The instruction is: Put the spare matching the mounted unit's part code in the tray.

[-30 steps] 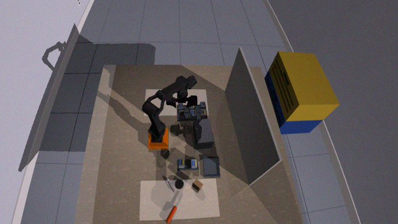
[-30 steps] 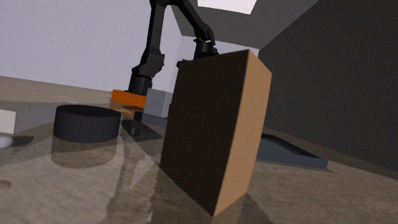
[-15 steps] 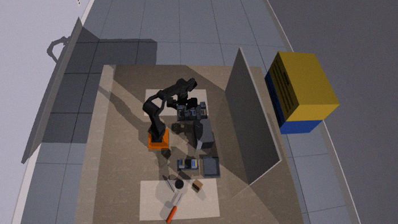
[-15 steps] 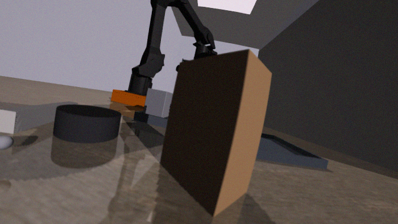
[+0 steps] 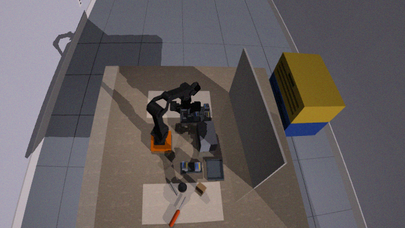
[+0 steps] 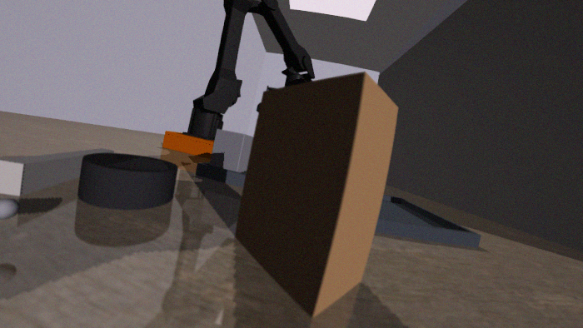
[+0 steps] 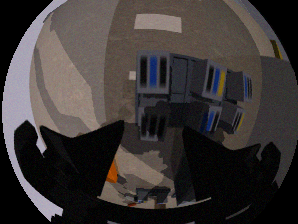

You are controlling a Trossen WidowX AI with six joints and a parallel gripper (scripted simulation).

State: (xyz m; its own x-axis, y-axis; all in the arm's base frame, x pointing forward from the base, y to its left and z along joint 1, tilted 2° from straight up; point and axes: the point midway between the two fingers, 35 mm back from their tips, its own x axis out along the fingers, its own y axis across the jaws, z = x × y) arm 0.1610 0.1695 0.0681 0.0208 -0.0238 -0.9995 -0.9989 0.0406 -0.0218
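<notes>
My gripper tip is 3 cm above the grey spare and 1 cm to the left of it. Round my gripper tip: tray: 36 cm to the right, 16 cm ahead, 7 cm below; then grey mounted unit: 15 cm to the right, 12 cm ahead, 2 cm below; then white panel: 36 cm ahead, 15 cm above, 14 cm to the right.
</notes>
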